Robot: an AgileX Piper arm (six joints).
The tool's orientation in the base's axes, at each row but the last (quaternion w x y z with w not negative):
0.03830, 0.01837, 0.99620, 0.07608
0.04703, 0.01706, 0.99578, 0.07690
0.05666, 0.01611, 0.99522, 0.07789
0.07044, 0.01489, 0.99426, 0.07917
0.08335, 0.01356, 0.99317, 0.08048
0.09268, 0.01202, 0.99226, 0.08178
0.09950, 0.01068, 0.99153, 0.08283
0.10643, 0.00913, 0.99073, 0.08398
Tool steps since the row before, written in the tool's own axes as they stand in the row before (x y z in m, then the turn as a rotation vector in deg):
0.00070, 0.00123, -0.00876, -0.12, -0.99, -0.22
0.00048, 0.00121, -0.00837, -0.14, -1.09, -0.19
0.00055, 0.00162, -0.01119, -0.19, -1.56, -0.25
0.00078, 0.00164, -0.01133, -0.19, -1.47, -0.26
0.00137, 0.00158, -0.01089, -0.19, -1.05, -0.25
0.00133, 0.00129, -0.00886, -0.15, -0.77, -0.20
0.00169, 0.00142, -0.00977, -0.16, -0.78, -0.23
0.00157, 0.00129, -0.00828, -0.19, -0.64, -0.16
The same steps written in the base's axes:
-0.00135, -0.00007, 0.00877, 0.07, -1.02, 0.07
-0.00125, -0.00005, 0.00838, 0.09, -1.11, 0.03
-0.00180, -0.00009, 0.01118, 0.12, -1.59, 0.02
-0.00236, -0.00011, 0.01123, 0.12, -1.50, 0.05
-0.00316, -0.00010, 0.01063, 0.13, -1.08, 0.10
-0.00294, -0.00009, 0.00856, 0.10, -0.80, 0.09
-0.00359, -0.00012, 0.00935, 0.11, -0.81, 0.12
-0.00329, -0.00003, 0.00786, 0.15, -0.66, 0.09

